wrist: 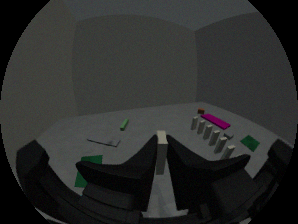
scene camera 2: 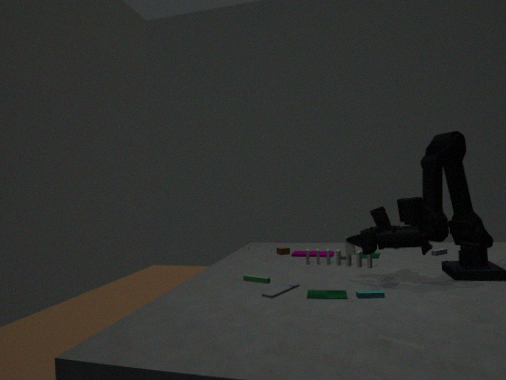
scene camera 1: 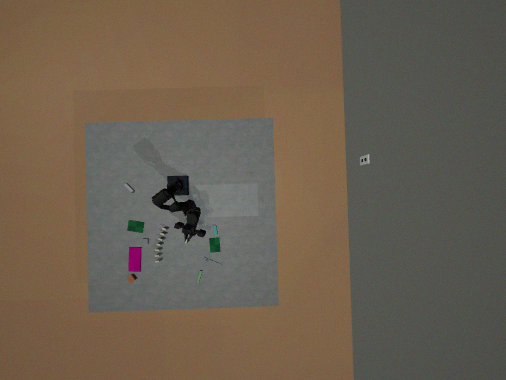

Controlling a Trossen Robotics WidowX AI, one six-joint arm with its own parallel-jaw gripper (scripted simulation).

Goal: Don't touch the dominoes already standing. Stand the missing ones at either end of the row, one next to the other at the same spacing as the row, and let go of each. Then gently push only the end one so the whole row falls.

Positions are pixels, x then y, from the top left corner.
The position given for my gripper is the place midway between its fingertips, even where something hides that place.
My gripper point(scene camera 2: 347, 239) holds a pale domino.
